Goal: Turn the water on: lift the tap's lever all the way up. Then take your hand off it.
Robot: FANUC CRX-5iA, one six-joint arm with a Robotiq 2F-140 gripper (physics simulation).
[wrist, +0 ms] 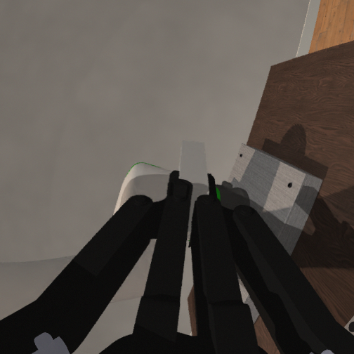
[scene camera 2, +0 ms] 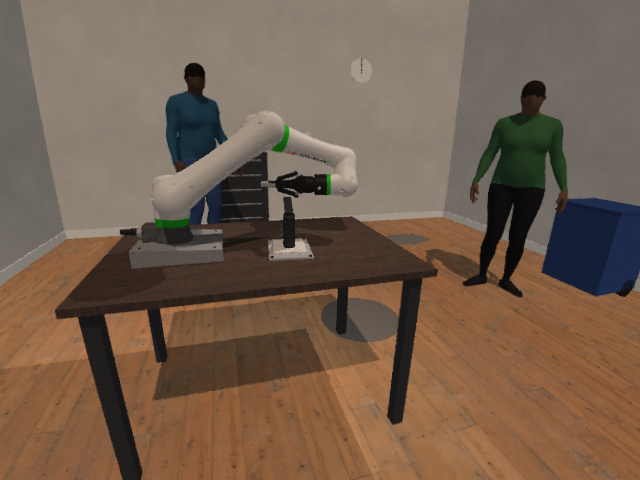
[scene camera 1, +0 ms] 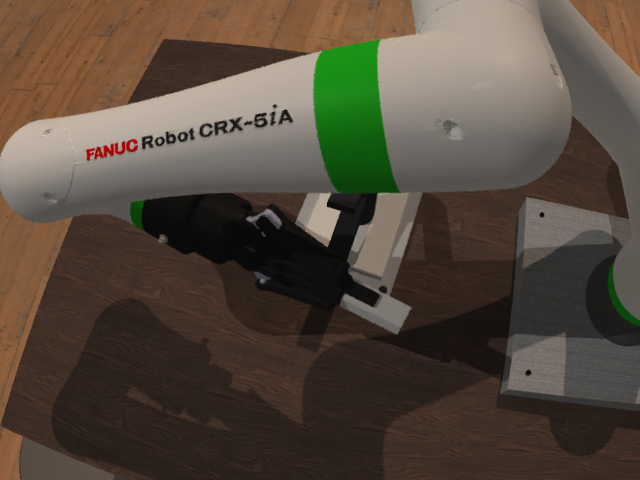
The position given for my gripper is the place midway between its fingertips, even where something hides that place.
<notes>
I see my gripper [scene camera 1: 404,321] and a tap [scene camera 1: 359,227].
My gripper is seen too in the wrist view [wrist: 190,158] and in scene camera 2 [scene camera 2: 261,184]. The tap is seen too in scene camera 2 [scene camera 2: 289,244].
</notes>
